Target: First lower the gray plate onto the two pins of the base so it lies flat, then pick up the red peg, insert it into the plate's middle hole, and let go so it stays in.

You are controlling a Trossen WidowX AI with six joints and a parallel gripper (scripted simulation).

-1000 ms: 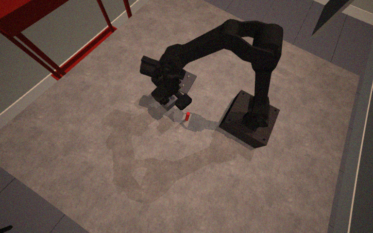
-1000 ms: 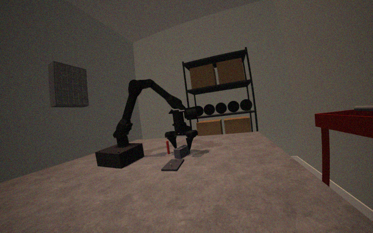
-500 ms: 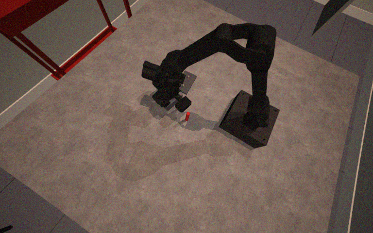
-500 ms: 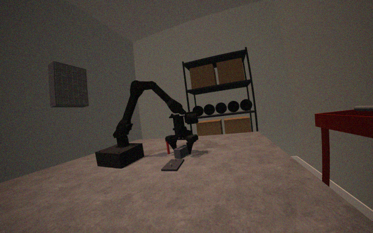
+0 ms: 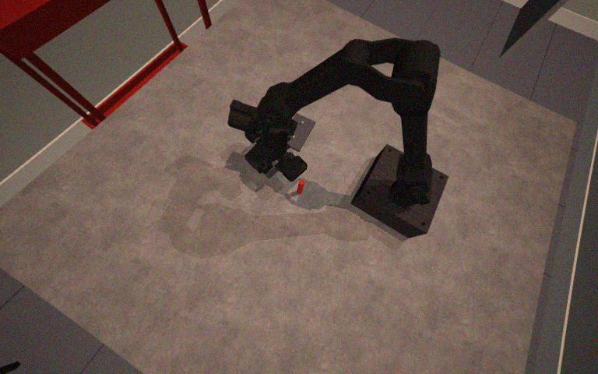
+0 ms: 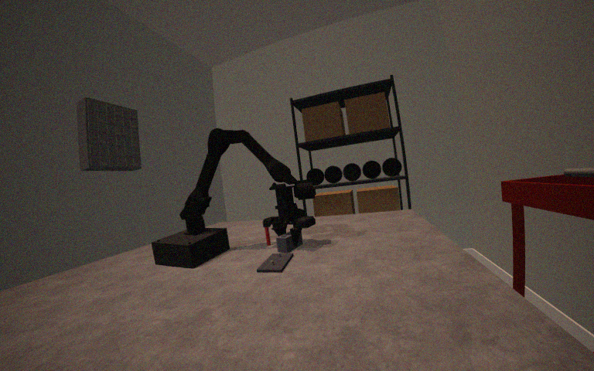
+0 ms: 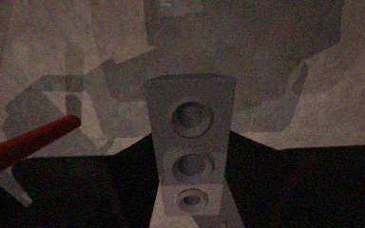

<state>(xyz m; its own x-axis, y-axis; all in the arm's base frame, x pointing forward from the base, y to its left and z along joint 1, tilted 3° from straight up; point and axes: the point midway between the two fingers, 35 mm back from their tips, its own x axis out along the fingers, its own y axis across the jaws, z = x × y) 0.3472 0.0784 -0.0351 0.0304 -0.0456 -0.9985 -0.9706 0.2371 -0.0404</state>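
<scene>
My gripper tip is now 30 mm below the gray plate. The rest, counted from my gripper tip: flat dark base: 130 mm to the right; then red peg: 100 mm behind, 30 mm to the left, 30 mm above.
</scene>
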